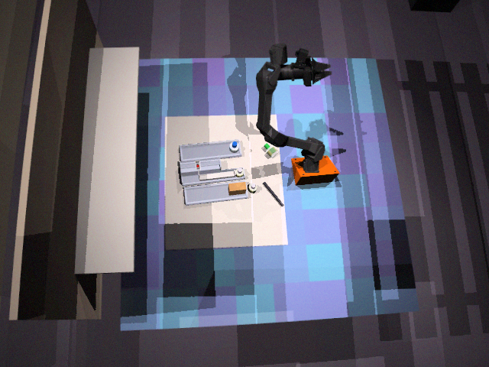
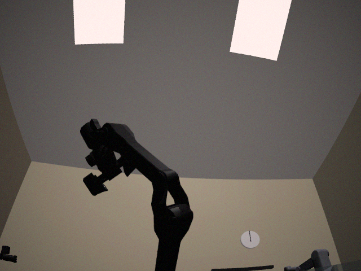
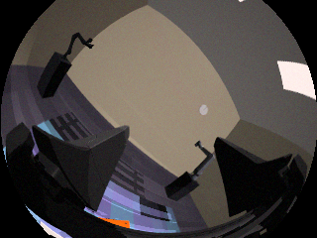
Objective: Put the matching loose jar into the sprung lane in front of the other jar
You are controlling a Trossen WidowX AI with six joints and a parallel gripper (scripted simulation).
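My gripper tip is 51 cm above the brown box, 33 cm short of it and 29 cm to the right of it. From my gripper tip the other things lie so: black rod 54 cm below, 31 cm to the left, 16 cm ahead.
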